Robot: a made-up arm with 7 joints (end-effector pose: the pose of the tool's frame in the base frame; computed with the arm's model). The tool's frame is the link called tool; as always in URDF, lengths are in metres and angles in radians. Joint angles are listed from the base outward.
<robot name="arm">
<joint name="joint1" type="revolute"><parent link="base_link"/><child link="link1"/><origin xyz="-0.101 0.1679 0.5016" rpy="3.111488 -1.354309 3.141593"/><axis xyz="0 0 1"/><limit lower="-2.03" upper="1.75"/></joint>
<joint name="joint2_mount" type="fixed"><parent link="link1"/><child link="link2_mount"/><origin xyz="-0.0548 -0.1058 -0.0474" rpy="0 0 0"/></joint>
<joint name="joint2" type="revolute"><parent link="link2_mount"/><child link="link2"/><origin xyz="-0.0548 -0.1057 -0.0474" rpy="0.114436 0.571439 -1.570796"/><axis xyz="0 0 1"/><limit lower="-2.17" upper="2.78"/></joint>
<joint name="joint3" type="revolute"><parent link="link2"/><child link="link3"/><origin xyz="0.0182 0.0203 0.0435" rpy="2.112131 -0.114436 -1.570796"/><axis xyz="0 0 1"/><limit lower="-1.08" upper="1.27"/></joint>
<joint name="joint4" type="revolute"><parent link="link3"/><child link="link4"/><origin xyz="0.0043 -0.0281 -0.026" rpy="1.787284 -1.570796 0"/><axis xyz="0 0 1"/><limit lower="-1.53" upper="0.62"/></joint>
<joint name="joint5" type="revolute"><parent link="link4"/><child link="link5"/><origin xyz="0.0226 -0.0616 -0.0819" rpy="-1.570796 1.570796 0"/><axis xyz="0 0 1"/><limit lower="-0.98" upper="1.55"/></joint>
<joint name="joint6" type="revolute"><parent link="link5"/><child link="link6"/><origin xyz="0.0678 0.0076 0.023" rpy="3.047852 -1.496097 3.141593"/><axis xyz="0 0 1"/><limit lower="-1.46" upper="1.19"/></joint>
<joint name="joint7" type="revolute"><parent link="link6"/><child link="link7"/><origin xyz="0.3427 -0.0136 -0.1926" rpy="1.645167 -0.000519 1.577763"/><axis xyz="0 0 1"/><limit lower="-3.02" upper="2.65"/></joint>
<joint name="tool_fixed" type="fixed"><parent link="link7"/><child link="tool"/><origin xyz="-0.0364 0.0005 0.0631" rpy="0 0 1.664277"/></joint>
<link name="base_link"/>
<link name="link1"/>
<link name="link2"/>
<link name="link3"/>
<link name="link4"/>
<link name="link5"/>
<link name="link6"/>
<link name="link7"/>
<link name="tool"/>
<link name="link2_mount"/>
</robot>
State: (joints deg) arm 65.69 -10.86 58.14 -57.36 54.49 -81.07 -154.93
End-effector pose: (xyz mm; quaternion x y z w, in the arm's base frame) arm -274.9 409.9 877.4 -0.6470 -0.3733 0.0608 0.6621
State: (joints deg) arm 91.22 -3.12 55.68 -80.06 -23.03 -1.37 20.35
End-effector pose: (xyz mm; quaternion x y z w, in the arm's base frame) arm -205.6 285.6 363.6 -0.8140 0.5563 -0.1173 0.1191
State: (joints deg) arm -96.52 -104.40 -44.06 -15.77 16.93 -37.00 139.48
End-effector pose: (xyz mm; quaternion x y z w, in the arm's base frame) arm -74.0 1.9 -61.0 -0.2367 0.8476 -0.4534 0.1413
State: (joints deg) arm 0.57 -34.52 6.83 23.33 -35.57 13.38 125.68
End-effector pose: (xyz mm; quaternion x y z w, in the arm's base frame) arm -131.2 -397.2 803.3 0.4644 -0.2323 0.6019 0.6067
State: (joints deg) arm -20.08 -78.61 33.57 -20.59 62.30 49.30 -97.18
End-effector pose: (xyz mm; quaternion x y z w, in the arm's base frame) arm 362.9 -2.8 63.1 0.0960 0.7777 0.3715 0.4980
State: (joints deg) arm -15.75 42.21 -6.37 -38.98 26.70 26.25 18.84
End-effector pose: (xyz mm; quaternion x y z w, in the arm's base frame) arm -380.8 171.5 590.9 -0.3047 -0.0434 0.1996 0.9303
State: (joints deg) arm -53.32 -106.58 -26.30 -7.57 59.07 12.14 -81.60
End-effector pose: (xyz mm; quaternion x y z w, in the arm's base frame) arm 146.5 17.5 -166.2 0.7772 0.4520 0.2719 0.3433
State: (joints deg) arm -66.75 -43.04 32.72 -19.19 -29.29 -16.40 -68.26
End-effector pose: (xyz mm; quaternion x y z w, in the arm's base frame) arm 152.7 -136.8 531.3 0.1186 0.4084 -0.1101 0.8984
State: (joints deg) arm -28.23 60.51 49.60 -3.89 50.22 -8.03 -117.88
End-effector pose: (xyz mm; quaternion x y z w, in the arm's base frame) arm -98.0 65.2 772.2 -0.2294 0.0217 -0.6924 0.6838
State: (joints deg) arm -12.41 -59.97 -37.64 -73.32 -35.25 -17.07 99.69
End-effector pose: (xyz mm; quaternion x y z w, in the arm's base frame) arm -210.7 269.4 612.2 -0.1400 0.1541 0.5226 0.8268
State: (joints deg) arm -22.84 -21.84 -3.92 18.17 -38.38 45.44 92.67
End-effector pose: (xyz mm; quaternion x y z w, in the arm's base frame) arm -377.8 -377.1 470.3 0.5731 -0.4372 0.2382 0.6509
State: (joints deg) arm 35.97 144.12 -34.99 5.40 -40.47 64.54 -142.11
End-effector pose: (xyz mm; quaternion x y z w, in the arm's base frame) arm -433.6 -450.0 566.5 0.3730 -0.6662 -0.1044 0.6373
